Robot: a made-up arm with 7 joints. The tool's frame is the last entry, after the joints. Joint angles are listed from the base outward.
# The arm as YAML. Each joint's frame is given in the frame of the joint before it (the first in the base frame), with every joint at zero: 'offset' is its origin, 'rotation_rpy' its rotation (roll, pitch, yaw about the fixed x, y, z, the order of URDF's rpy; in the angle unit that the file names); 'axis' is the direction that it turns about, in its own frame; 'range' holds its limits. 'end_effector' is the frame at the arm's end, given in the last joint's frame.
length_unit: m
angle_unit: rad
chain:
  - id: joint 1
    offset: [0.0, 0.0, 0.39]
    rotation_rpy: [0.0, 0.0, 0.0]
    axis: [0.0, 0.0, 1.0]
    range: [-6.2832, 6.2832]
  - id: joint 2
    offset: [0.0, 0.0, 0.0]
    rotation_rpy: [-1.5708, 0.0, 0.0]
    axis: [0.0, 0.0, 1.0]
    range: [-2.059, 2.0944]
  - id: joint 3
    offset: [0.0, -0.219, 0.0]
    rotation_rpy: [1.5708, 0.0, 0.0]
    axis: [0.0, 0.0, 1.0]
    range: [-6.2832, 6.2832]
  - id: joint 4
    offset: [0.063, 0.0, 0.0]
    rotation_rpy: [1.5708, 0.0, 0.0]
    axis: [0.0, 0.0, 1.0]
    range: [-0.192, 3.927]
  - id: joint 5
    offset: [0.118, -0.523, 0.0]
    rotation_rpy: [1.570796, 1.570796, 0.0]
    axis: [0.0, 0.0, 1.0]
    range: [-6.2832, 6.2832]
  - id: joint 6
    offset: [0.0, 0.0, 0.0]
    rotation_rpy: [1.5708, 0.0, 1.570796]
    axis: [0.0, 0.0, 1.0]
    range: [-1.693, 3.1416]
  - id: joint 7
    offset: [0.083, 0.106, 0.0]
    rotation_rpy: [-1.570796, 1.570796, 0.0]
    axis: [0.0, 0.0, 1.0]
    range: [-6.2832, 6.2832]
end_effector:
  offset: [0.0, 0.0, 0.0]
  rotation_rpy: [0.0, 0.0, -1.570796]
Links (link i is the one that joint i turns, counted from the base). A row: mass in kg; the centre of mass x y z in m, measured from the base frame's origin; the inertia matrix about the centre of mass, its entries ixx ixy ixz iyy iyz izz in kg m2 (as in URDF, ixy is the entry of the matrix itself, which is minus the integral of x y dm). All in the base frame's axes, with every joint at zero. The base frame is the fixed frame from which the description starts. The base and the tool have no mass.
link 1: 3.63; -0.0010 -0.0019 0.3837; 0.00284 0 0 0.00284 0 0.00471
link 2: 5; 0.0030 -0.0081 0.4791; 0.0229 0 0 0.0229 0 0.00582
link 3: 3.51; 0.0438 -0.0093 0.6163; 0.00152 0 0 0.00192 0 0.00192
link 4: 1.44; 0.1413 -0.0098 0.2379; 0.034 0 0.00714 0.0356 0 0.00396
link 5: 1.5; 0.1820 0.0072 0.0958; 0.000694 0 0 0.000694 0 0.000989
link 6: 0.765; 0.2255 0.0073 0.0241; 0.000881 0 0.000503 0.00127 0 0.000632
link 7: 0.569; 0.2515 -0.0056 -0.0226; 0.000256 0 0 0.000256 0 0.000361
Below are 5 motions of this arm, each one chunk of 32 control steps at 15 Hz.
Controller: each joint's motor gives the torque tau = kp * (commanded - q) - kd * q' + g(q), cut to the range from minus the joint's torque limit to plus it. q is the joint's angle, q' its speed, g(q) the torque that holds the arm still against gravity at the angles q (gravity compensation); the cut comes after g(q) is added. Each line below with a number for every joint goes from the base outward.
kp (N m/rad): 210 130 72 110 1 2 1.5
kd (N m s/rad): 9.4 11 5 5 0.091 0.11 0.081
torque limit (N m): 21 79 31 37 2.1 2.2 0.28
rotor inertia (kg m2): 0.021 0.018 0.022 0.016 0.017 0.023 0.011
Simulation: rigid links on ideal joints. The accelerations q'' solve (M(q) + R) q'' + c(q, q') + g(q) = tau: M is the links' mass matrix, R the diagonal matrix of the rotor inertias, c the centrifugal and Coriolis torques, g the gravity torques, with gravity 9.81 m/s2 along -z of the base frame. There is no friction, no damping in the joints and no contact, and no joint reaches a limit. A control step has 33 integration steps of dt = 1/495 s. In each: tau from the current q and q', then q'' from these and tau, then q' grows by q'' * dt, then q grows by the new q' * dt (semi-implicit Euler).
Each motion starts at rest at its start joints. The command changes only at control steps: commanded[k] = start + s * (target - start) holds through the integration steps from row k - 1 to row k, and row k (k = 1, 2, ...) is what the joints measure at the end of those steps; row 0 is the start. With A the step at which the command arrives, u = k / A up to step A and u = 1 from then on. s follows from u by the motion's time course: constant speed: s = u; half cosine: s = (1 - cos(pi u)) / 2; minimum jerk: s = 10 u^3 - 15 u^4 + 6 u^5; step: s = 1 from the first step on.
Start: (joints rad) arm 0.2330 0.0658 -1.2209 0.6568 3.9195 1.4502 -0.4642
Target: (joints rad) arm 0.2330 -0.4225 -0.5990 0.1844 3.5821 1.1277 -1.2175
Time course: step
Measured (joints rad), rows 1 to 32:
1: 0.0375 -0.1641 -1.0158 0.4886 3.8410 1.5607 -0.5320
2: 0.0524 -0.3336 -0.8929 0.2616 3.8181 1.6787 -0.7122
3: 0.2127 -0.3786 -0.7050 0.1528 3.9159 1.6329 -0.9975
4: 0.3014 -0.4090 -0.5178 0.1310 3.8521 1.3136 -1.2873
5: 0.3100 -0.4313 -0.4594 0.1580 3.5682 0.8478 -1.5088
6: 0.2848 -0.4450 -0.4816 0.1921 3.2869 0.4645 -1.6546
7: 0.2494 -0.4472 -0.5391 0.2090 3.1488 0.3069 -1.7239
8: 0.2223 -0.4381 -0.5974 0.2094 3.1152 0.3861 -1.7175
9: 0.2131 -0.4241 -0.6303 0.1967 3.1562 0.6348 -1.6369
10: 0.2194 -0.4128 -0.6317 0.1789 3.2666 0.9519 -1.4841
11: 0.2309 -0.4096 -0.6139 0.1678 3.4139 1.2336 -1.2853
12: 0.2377 -0.4135 -0.5968 0.1693 3.5485 1.4162 -1.1312
13: 0.2373 -0.4201 -0.5910 0.1806 3.6448 1.4876 -1.0701
14: 0.2332 -0.4262 -0.5946 0.1946 3.7001 1.4681 -1.0930
15: 0.2290 -0.4302 -0.6012 0.2045 3.7189 1.3918 -1.1586
16: 0.2273 -0.4315 -0.6057 0.2071 3.7076 1.2925 -1.2226
17: 0.2285 -0.4304 -0.6058 0.2022 3.6743 1.1952 -1.2584
18: 0.2314 -0.4276 -0.6024 0.1927 3.6294 1.1131 -1.2621
19: 0.2345 -0.4240 -0.5979 0.1822 3.5838 1.0504 -1.2455
20: 0.2363 -0.4206 -0.5948 0.1739 3.5472 1.0079 -1.2249
21: 0.2366 -0.4179 -0.5942 0.1698 3.5257 0.9861 -1.2117
22: 0.2357 -0.4166 -0.5955 0.1699 3.5210 0.9859 -1.2090
23: 0.2345 -0.4167 -0.5974 0.1731 3.5306 1.0064 -1.2137
24: 0.2335 -0.4181 -0.5988 0.1780 3.5488 1.0438 -1.2200
25: 0.2328 -0.4202 -0.5995 0.1832 3.5691 1.0913 -1.2236
26: 0.2324 -0.4224 -0.5996 0.1874 3.5863 1.1399 -1.2230
27: 0.2322 -0.4243 -0.5996 0.1902 3.5970 1.1811 -1.2194
28: 0.2320 -0.4254 -0.5997 0.1914 3.6009 1.2082 -1.2149
29: 0.2319 -0.4257 -0.5999 0.1911 3.5992 1.2180 -1.2119
30: 0.2320 -0.4254 -0.5999 0.1898 3.5942 1.2106 -1.2111
31: 0.2323 -0.4247 -0.5998 0.1880 3.5879 1.1895 -1.2125
32: 0.2327 -0.4237 -0.5995 0.1859 3.5822 1.1602 -1.2151

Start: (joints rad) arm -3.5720 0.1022 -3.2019 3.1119 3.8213 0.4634 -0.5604
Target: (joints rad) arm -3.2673 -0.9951 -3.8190 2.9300 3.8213 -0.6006 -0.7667
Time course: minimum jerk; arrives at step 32
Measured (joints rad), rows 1 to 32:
1: -3.5719 0.1021 -3.2020 3.1120 3.8213 0.4634 -0.5604
2: -3.5715 0.1016 -3.2028 3.1124 3.8214 0.4635 -0.5605
3: -3.5702 0.0999 -3.2050 3.1136 3.8216 0.4639 -0.5609
4: -3.5677 0.0963 -3.2092 3.1154 3.8222 0.4648 -0.5618
5: -3.5639 0.0895 -3.2161 3.1175 3.8231 0.4662 -0.5635
6: -3.5586 0.0787 -3.2260 3.1193 3.8245 0.4675 -0.5662
7: -3.5515 0.0626 -3.2392 3.1202 3.8262 0.4673 -0.5699
8: -3.5428 0.0402 -3.2558 3.1196 3.8280 0.4634 -0.5748
9: -3.5323 0.0109 -3.2757 3.1167 3.8298 0.4531 -0.5810
10: -3.5203 -0.0258 -3.2990 3.1112 3.8313 0.4336 -0.5884
11: -3.5067 -0.0699 -3.3252 3.1029 3.8326 0.4024 -0.5971
12: -3.4918 -0.1213 -3.3543 3.0918 3.8335 0.3582 -0.6072
13: -3.4757 -0.1792 -3.3857 3.0781 3.8339 0.3005 -0.6185
14: -3.4590 -0.2428 -3.4192 3.0622 3.8333 0.2303 -0.6309
15: -3.4418 -0.3108 -3.4540 3.0448 3.8313 0.1500 -0.6441
16: -3.4243 -0.3821 -3.4898 3.0266 3.8272 0.0625 -0.6579
17: -3.4068 -0.4549 -3.5257 3.0084 3.8206 -0.0286 -0.6719
18: -3.3894 -0.5278 -3.5613 2.9909 3.8118 -0.1199 -0.6858
19: -3.3724 -0.5991 -3.5958 2.9747 3.8016 -0.2084 -0.6993
20: -3.3559 -0.6672 -3.6289 2.9603 3.7915 -0.2916 -0.7122
21: -3.3403 -0.7308 -3.6599 2.9481 3.7832 -0.3676 -0.7242
22: -3.3258 -0.7886 -3.6887 2.9382 3.7781 -0.4348 -0.7350
23: -3.3126 -0.8399 -3.7148 2.9306 3.7774 -0.4924 -0.7445
24: -3.3009 -0.8842 -3.7380 2.9251 3.7813 -0.5398 -0.7526
25: -3.2908 -0.9213 -3.7581 2.9214 3.7894 -0.5769 -0.7591
26: -3.2823 -0.9512 -3.7750 2.9193 3.8009 -0.6044 -0.7641
27: -3.2756 -0.9744 -3.7886 2.9183 3.8142 -0.6230 -0.7678
28: -3.2707 -0.9912 -3.7991 2.9183 3.8280 -0.6340 -0.7702
29: -3.2674 -1.0023 -3.8066 2.9189 3.8407 -0.6386 -0.7715
30: -3.2657 -1.0083 -3.8115 2.9200 3.8508 -0.6380 -0.7718
31: -3.2653 -1.0100 -3.8144 2.9215 3.8572 -0.6335 -0.7714
32: -3.2658 -1.0085 -3.8161 2.9235 3.8593 -0.6259 -0.7704

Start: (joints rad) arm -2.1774 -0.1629 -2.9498 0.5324 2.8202 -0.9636 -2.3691
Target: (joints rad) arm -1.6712 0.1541 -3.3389 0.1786 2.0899 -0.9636 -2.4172
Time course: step
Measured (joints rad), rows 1 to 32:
1: -1.8192 0.0061 -3.2469 0.3560 2.7045 -0.8908 -2.3728
2: -1.6916 0.1264 -3.2878 0.1916 2.4792 -0.8884 -2.3922
3: -1.6572 0.1392 -3.2831 0.1269 2.3286 -0.9334 -2.4129
4: -1.6629 0.1286 -3.3065 0.1167 2.2476 -0.9747 -2.4260
5: -1.6737 0.1264 -3.3360 0.1321 2.2070 -0.9979 -2.4294
6: -1.6773 0.1341 -3.3502 0.1567 2.1811 -1.0028 -2.4254
7: -1.6755 0.1461 -3.3497 0.1798 2.1497 -0.9952 -2.4191
8: -1.6722 0.1573 -3.3428 0.1954 2.1029 -0.9826 -2.4146
9: -1.6697 0.1644 -3.3363 0.2015 2.0424 -0.9710 -2.4138
10: -1.6690 0.1664 -3.3333 0.1995 1.9778 -0.9636 -2.4165
11: -1.6695 0.1643 -3.3338 0.1927 1.9231 -0.9605 -2.4207
12: -1.6705 0.1601 -3.3360 0.1848 1.8911 -0.9599 -2.4242
13: -1.6714 0.1558 -3.3384 0.1783 1.8891 -0.9596 -2.4255
14: -1.6717 0.1528 -3.3398 0.1747 1.9167 -0.9586 -2.4244
15: -1.6718 0.1514 -3.3403 0.1739 1.9664 -0.9569 -2.4216
16: -1.6717 0.1515 -3.3402 0.1749 2.0271 -0.9556 -2.4183
17: -1.6715 0.1523 -3.3398 0.1765 2.0872 -0.9555 -2.4155
18: -1.6713 0.1533 -3.3394 0.1779 2.1379 -0.9570 -2.4138
19: -1.6711 0.1539 -3.3389 0.1784 2.1738 -0.9598 -2.4131
20: -1.6710 0.1542 -3.3386 0.1783 2.1931 -0.9633 -2.4132
21: -1.6710 0.1540 -3.3386 0.1777 2.1968 -0.9664 -2.4138
22: -1.6711 0.1537 -3.3387 0.1771 2.1878 -0.9686 -2.4147
23: -1.6712 0.1534 -3.3389 0.1768 2.1695 -0.9693 -2.4155
24: -1.6713 0.1533 -3.3391 0.1769 2.1460 -0.9687 -2.4163
25: -1.6713 0.1534 -3.3392 0.1775 2.1206 -0.9669 -2.4170
26: -1.6713 0.1536 -3.3392 0.1782 2.0963 -0.9646 -2.4175
27: -1.6713 0.1540 -3.3390 0.1790 2.0752 -0.9624 -2.4180
28: -1.6712 0.1544 -3.3389 0.1797 2.0588 -0.9608 -2.4184
29: -1.6712 0.1547 -3.3388 0.1801 2.0479 -0.9601 -2.4186
30: -1.6711 0.1548 -3.3387 0.1802 2.0428 -0.9603 -2.4187
31: -1.6711 0.1548 -3.3387 0.1800 2.0432 -0.9613 -2.4186
32: -1.6712 0.1547 -3.3387 0.1796 2.0484 -0.9626 -2.4184

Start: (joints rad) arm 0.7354 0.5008 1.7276 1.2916 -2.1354 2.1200 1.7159
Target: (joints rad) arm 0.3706 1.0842 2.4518 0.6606 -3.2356 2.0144 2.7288
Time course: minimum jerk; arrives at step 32
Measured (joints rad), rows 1 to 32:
1: 0.7353 0.5009 1.7277 1.2915 -2.1355 2.1200 1.7160
2: 0.7346 0.5015 1.7286 1.2908 -2.1363 2.1200 1.7166
3: 0.7327 0.5034 1.7309 1.2888 -2.1388 2.1200 1.7189
4: 0.7294 0.5072 1.7354 1.2846 -2.1445 2.1203 1.7245
5: 0.7242 0.5135 1.7426 1.2774 -2.1545 2.1208 1.7348
6: 0.7171 0.5226 1.7531 1.2667 -2.1696 2.1214 1.7511
7: 0.7081 0.5349 1.7670 1.2520 -2.1898 2.1216 1.7737
8: 0.6971 0.5504 1.7848 1.2333 -2.2147 2.1207 1.8028
9: 0.6843 0.5689 1.8066 1.2107 -2.2436 2.1182 1.8381
10: 0.6697 0.5905 1.8323 1.1846 -2.2759 2.1135 1.8788
11: 0.6535 0.6148 1.8620 1.1552 -2.3110 2.1064 1.9246
12: 0.6360 0.6416 1.8953 1.1231 -2.3489 2.0972 1.9747
13: 0.6174 0.6705 1.9319 1.0888 -2.3900 2.0861 2.0284
14: 0.5978 0.7011 1.9714 1.0528 -2.4348 2.0737 2.0852
15: 0.5777 0.7331 2.0132 1.0158 -2.4841 2.0607 2.1441
16: 0.5572 0.7659 2.0566 0.9783 -2.5389 2.0478 2.2042
17: 0.5366 0.7991 2.1009 0.9411 -2.5999 2.0356 2.2647
18: 0.5162 0.8324 2.1454 0.9047 -2.6676 2.0247 2.3246
19: 0.4962 0.8652 2.1892 0.8697 -2.7419 2.0157 2.3830
20: 0.4770 0.8972 2.2315 0.8366 -2.8220 2.0090 2.4391
21: 0.4587 0.9278 2.2716 0.8059 -2.9062 2.0053 2.4920
22: 0.4418 0.9567 2.3088 0.7779 -2.9923 2.0046 2.5409
23: 0.4265 0.9832 2.3425 0.7528 -3.0770 2.0071 2.5851
24: 0.4130 1.0071 2.3723 0.7307 -3.1569 2.0124 2.6240
25: 0.4016 1.0278 2.3980 0.7117 -3.2286 2.0195 2.6571
26: 0.3922 1.0453 2.4193 0.6959 -3.2892 2.0273 2.6841
27: 0.3849 1.0592 2.4360 0.6831 -3.3367 2.0343 2.7050
28: 0.3796 1.0697 2.4484 0.6735 -3.3699 2.0392 2.7201
29: 0.3760 1.0770 2.4564 0.6668 -3.3884 2.0411 2.7297
30: 0.3739 1.0815 2.4607 0.6627 -3.3928 2.0397 2.7346
31: 0.3728 1.0837 2.4617 0.6609 -3.3842 2.0351 2.7358
32: 0.3721 1.0845 2.4604 0.6605 -3.3643 2.0281 2.7343

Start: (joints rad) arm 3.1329 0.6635 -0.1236 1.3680 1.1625 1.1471 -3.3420
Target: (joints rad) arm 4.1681 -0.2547 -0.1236 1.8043 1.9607 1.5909 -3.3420
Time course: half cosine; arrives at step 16
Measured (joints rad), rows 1 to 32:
1: 3.1385 0.6620 -0.1284 1.3671 1.1620 1.1464 -3.3415
2: 3.1573 0.6557 -0.1423 1.3652 1.1577 1.1426 -3.3392
3: 3.1920 0.6408 -0.1629 1.3653 1.1443 1.1335 -3.3335
4: 3.2429 0.6139 -0.1856 1.3721 1.1204 1.1194 -3.3243
5: 3.3097 0.5722 -0.2057 1.3902 1.0924 1.1032 -3.3134
6: 3.3909 0.5141 -0.2196 1.4225 1.0743 1.0876 -3.3035
7: 3.4847 0.4400 -0.2242 1.4695 1.0854 1.0721 -3.2973
8: 3.5892 0.3519 -0.2166 1.5285 1.1441 1.0547 -3.2966
9: 3.7017 0.2537 -0.1938 1.5942 1.2619 1.0389 -3.3019
10: 3.8179 0.1507 -0.1539 1.6600 1.4359 1.0435 -3.3128
11: 3.9313 0.0487 -0.0986 1.7187 1.6429 1.1029 -3.3263
12: 4.0340 -0.0462 -0.0343 1.7650 1.8420 1.2472 -3.3367
13: 4.1184 -0.1303 0.0281 1.7991 1.9881 1.4729 -3.3390
14: 4.1783 -0.2034 0.0756 1.8263 2.0546 1.7363 -3.3349
15: 4.2100 -0.2666 0.0949 1.8517 2.0534 1.9795 -3.3318
16: 4.2137 -0.3165 0.0791 1.8754 2.0244 2.1566 -3.3352
17: 4.1993 -0.3477 0.0287 1.8909 2.0099 2.2369 -3.3449
18: 4.1809 -0.3577 -0.0424 1.8911 2.0353 2.2083 -3.3560
19: 4.1654 -0.3488 -0.1112 1.8756 2.1039 2.0798 -3.3637
20: 4.1555 -0.3269 -0.1609 1.8510 2.2033 1.8767 -3.3657
21: 4.1512 -0.2988 -0.1865 1.8251 2.3110 1.6352 -3.3620
22: 4.1511 -0.2705 -0.1922 1.8023 2.3958 1.3986 -3.3544
23: 4.1536 -0.2458 -0.1854 1.7833 2.4228 1.2098 -3.3442
24: 4.1576 -0.2262 -0.1717 1.7685 2.3739 1.0989 -3.3327
25: 4.1620 -0.2124 -0.1554 1.7597 2.2606 1.0782 -3.3228
26: 4.1661 -0.2053 -0.1398 1.7585 2.1126 1.1429 -3.3176
27: 4.1694 -0.2057 -0.1263 1.7647 1.9616 1.2737 -3.3187
28: 4.1721 -0.2134 -0.1150 1.7759 1.8333 1.4401 -3.3249
29: 4.1742 -0.2265 -0.1056 1.7891 1.7443 1.6080 -3.3332
30: 4.1756 -0.2417 -0.0985 1.8018 1.7021 1.7483 -3.3407
31: 4.1759 -0.2560 -0.0949 1.8121 1.7072 1.8415 -3.3459
32: 4.1751 -0.2673 -0.0955 1.8194 1.7538 1.8794 -3.3486

